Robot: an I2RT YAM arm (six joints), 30 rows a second.
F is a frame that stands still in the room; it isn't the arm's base.
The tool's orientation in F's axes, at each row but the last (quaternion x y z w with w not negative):
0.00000, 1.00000, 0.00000, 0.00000
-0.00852, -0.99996, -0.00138, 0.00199
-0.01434, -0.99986, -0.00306, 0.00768
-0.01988, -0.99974, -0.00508, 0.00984
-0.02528, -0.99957, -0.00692, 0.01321
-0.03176, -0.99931, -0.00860, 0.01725
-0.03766, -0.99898, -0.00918, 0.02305
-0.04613, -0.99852, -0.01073, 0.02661
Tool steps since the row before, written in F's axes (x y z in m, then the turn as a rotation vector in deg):
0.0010, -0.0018, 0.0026, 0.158, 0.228, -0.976
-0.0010, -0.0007, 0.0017, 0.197, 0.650, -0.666
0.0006, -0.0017, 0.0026, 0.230, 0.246, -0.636
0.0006, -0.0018, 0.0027, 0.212, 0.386, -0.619
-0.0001, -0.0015, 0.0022, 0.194, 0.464, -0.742
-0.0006, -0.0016, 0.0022, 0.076, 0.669, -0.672
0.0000, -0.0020, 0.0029, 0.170, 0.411, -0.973
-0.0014, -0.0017, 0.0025, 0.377, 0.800, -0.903
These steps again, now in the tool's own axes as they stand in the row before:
-0.0010, -0.0018, -0.0026, -0.158, 0.228, 0.976
0.0010, -0.0007, -0.0017, -0.189, 0.651, 0.667
-0.0006, -0.0017, -0.0026, -0.233, 0.249, 0.634
-0.0006, -0.0017, -0.0027, -0.209, 0.388, 0.619
0.0001, -0.0015, -0.0022, -0.190, 0.463, 0.743
0.0006, -0.0016, -0.0022, -0.057, 0.662, 0.681
0.0000, -0.0019, -0.0029, -0.184, 0.406, 0.972
0.0014, -0.0018, -0.0025, -0.350, 0.814, 0.901

